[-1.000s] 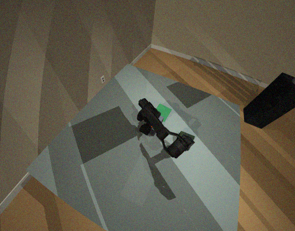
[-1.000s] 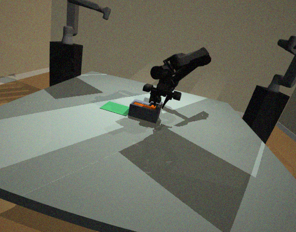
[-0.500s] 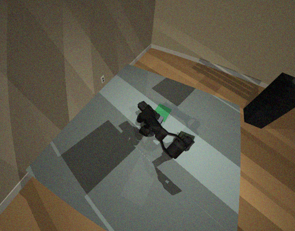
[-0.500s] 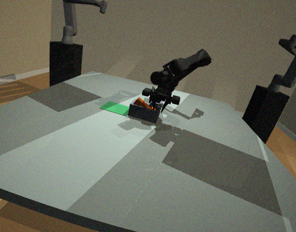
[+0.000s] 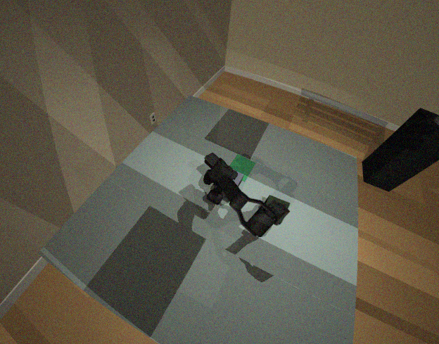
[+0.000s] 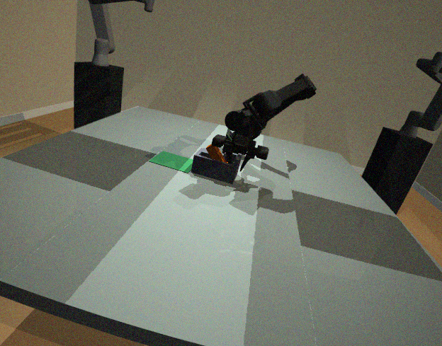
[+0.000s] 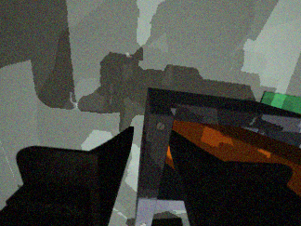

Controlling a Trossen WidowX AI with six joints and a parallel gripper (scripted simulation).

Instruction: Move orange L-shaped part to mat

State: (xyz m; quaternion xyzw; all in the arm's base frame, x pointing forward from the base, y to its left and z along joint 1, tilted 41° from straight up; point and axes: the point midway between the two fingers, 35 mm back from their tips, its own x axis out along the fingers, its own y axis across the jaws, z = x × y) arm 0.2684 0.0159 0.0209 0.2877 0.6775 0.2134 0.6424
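My gripper tip is now 5 cm to the left of the orange L-shaped part, 1 cm below it and 1 cm past it. The rest, counted from my gripper tip: green mat 22 cm to the right, 5 cm below, 3 cm behind.
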